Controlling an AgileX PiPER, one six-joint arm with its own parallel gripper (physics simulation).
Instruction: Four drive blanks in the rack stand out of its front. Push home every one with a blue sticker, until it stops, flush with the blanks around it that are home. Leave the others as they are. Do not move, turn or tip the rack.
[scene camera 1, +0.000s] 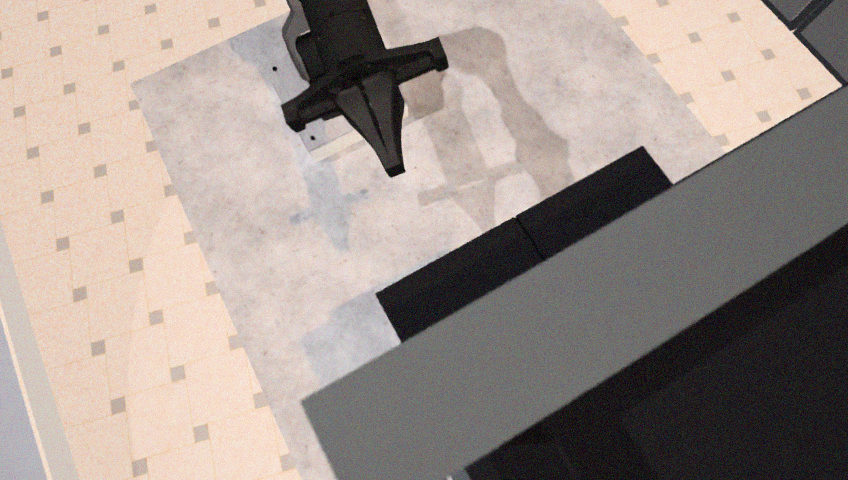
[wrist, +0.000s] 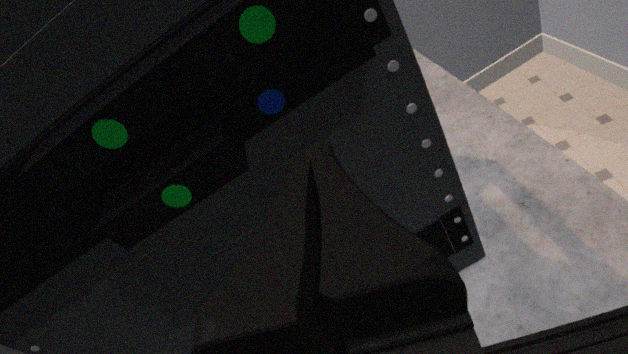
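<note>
The rack (scene camera 1: 535, 309) (wrist: 432, 158) shows its grey top in the scene view and its studded side rail in the wrist view. Two black blanks (scene camera 1: 458, 276) (scene camera 1: 595, 202) stand out of its front, side by side. In the wrist view a blue sticker (wrist: 271, 101) sits on a dark blank, below one green sticker (wrist: 257, 24). Two more green stickers (wrist: 110, 133) (wrist: 176, 196) are to the left. The dark faces hide how far the blue-stickered blank stands out. My gripper (scene camera 1: 395, 171) (wrist: 319, 167) is shut and empty, apart from the blanks, in front of the rack.
The arm's pale base plate (scene camera 1: 313, 142) lies behind the gripper on the grey mat (scene camera 1: 238, 249) (wrist: 550, 285). Tiled floor (scene camera 1: 89, 237) (wrist: 580, 120) surrounds the mat. Dark grey panels (scene camera 1: 827, 47) are at the upper right of the scene view. Walls (wrist: 470, 35) meet beyond the floor.
</note>
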